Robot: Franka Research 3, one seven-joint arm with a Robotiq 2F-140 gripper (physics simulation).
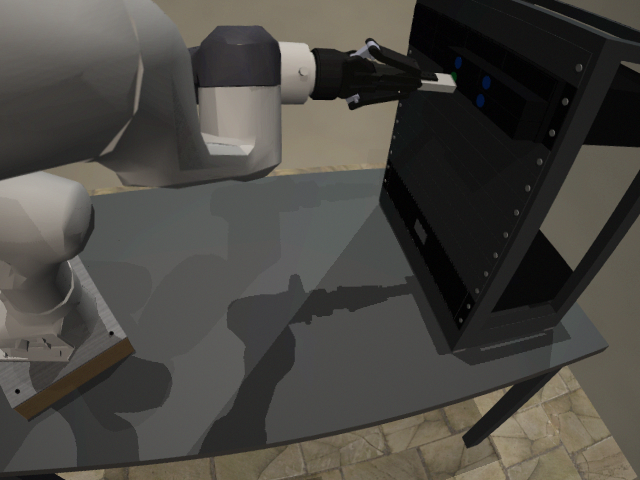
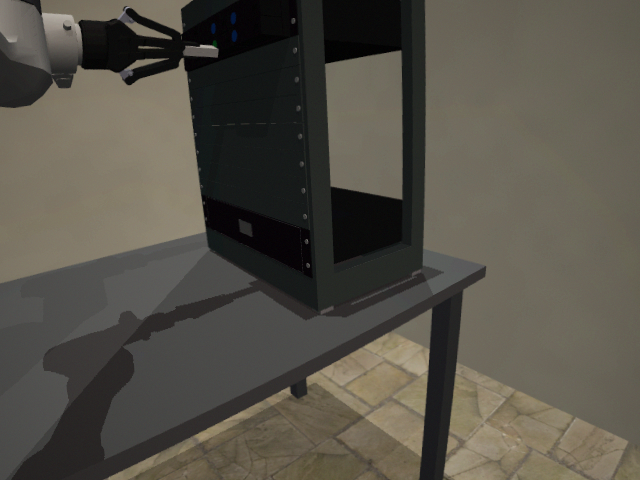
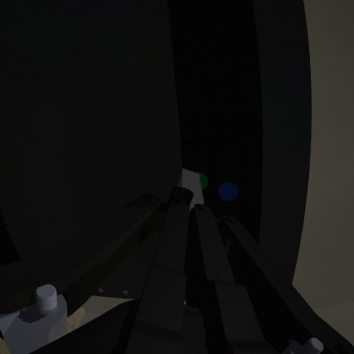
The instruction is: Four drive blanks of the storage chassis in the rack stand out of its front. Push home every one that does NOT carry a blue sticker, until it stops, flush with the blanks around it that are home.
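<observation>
The dark storage chassis [image 1: 434, 32] [image 2: 262, 25] is at the top of the rack; its blank edges are hard to make out. A green sticker [image 1: 453, 75] [image 2: 214, 43] [image 3: 202, 181] marks one blank at the lower left. Blue stickers show above it [image 1: 458, 62] [image 2: 212, 28] [image 3: 228, 191], and to its right, one upper [image 1: 485, 82] [image 2: 233, 18] and one lower [image 1: 480, 100] [image 2: 233, 35]. My gripper [image 1: 445, 82] [image 2: 207, 51] [image 3: 185, 182] is shut and empty. Its pale fingertips are at the green-stickered blank and partly cover the sticker. Contact and the blank's remaining depth cannot be told.
The rack [image 1: 509, 227] [image 2: 319, 217] stands on the grey table [image 1: 330, 392] [image 2: 217, 361]. Dark panels [image 1: 444, 165] [image 2: 248, 155] fill its front below the chassis. A dark block [image 1: 531, 116] stands out at the chassis's right, beyond the blue stickers.
</observation>
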